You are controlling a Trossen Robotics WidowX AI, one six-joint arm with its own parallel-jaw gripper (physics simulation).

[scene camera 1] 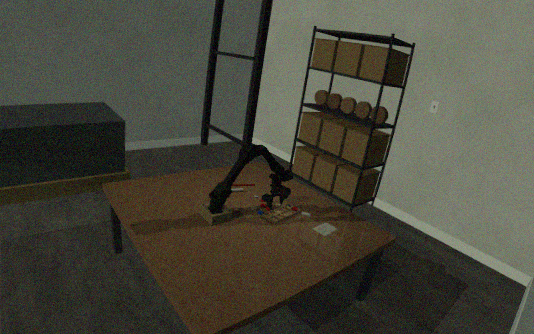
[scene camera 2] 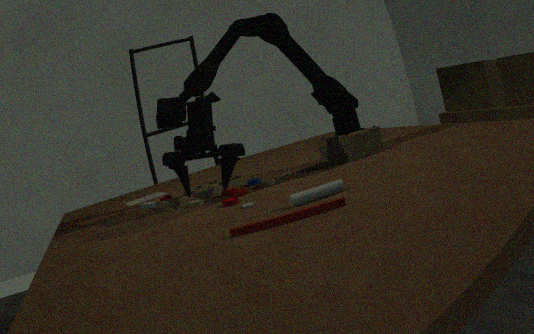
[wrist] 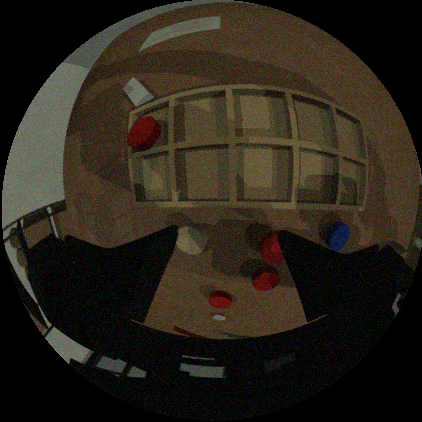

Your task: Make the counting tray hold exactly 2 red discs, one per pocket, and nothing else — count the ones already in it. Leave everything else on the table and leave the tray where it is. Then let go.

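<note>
The wooden counting tray (wrist: 232, 145) (scene camera 1: 278, 220) has two rows of pockets. One red disc (wrist: 144, 133) (scene camera 1: 294, 208) is in its corner pocket at the upper left of the wrist view; the other pockets look empty. Three more red discs lie on the table outside the tray: one beside the right fingertip (wrist: 271, 247), partly hidden by it, a second disc (wrist: 265, 278) close by, and a third disc (wrist: 220, 300) farther from the tray. My gripper (wrist: 229, 233) (scene camera 2: 206, 194) is open and empty, low beside the tray's long side, with a pale disc (wrist: 192, 240) near the left fingertip.
A blue disc (wrist: 338, 236) (scene camera 2: 254, 181) lies near the tray's end. A white block (wrist: 138, 92) and a paper sheet (scene camera 1: 325, 229) lie past the other end. A small white disc (wrist: 219, 317) (scene camera 2: 247, 205), a white cylinder (scene camera 2: 317, 193) and a red rod (scene camera 2: 287, 217) lie on the table.
</note>
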